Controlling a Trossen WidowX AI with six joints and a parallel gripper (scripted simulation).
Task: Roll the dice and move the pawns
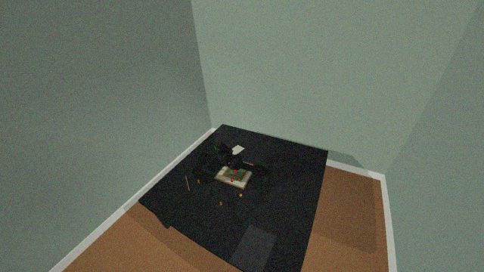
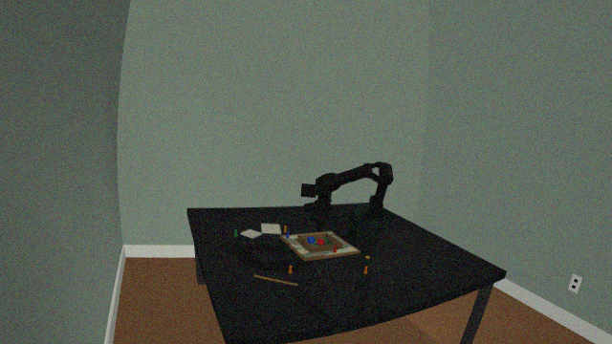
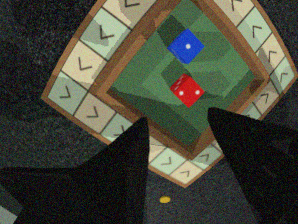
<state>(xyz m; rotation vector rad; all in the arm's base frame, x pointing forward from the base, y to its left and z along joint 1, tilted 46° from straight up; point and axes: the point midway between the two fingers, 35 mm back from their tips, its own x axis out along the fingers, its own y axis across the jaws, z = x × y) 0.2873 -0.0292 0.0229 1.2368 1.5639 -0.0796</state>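
Now: gripper tip 3 cm past the red pawn, 9 cm to the right of it and 7 cm above it. Also, from my gripper tip: blue pawn 8 cm ahead, 15 cm to the right, 7 cm below; then yellow piece 15 cm behind, 19 cm to the left, 9 cm below; then green tray 2 cm behind, 3 cm to the right, 9 cm below.
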